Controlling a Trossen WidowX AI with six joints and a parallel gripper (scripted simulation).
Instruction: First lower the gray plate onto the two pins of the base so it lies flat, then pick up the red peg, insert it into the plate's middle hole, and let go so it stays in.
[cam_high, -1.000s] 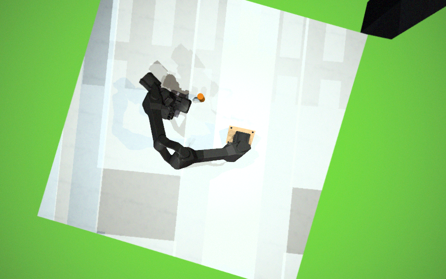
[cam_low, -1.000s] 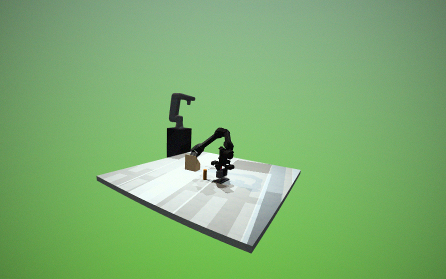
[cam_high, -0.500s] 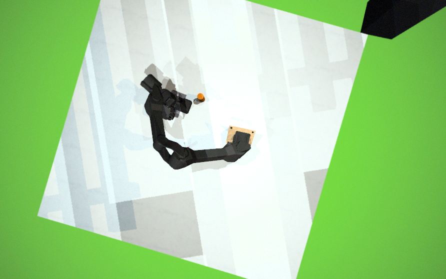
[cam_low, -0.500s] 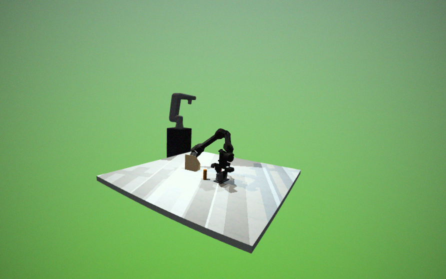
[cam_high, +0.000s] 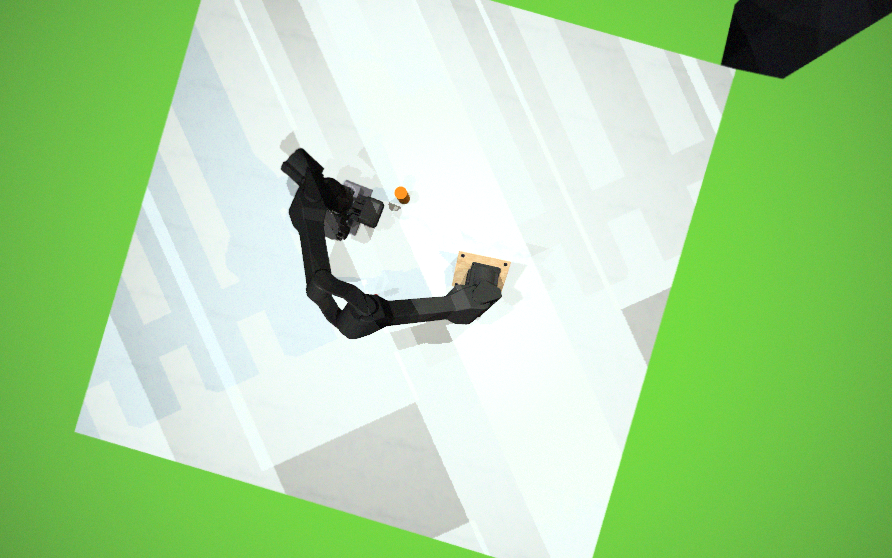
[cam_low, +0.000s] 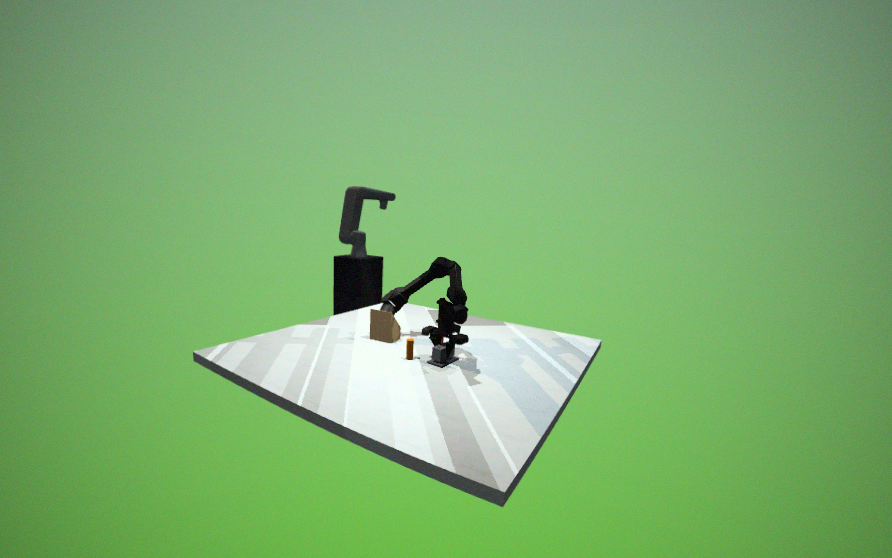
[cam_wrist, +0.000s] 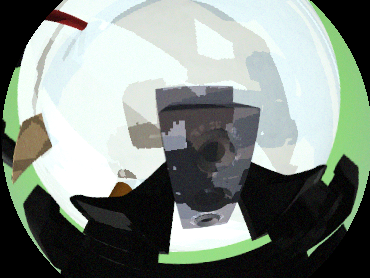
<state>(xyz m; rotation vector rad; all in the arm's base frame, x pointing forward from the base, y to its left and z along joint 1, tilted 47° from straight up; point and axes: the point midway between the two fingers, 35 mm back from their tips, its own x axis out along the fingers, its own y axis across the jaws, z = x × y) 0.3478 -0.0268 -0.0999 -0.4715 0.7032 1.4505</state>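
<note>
Now: gripper tip 10 mm above the dark base. The rest, counted from my gripper tip: red peg 110 mm behind, 200 mm to the left, 20 mm above; then orange cylinder 120 mm behind, 50 mm to the right, 20 mm above; then gray plate 30 mm above.
</note>
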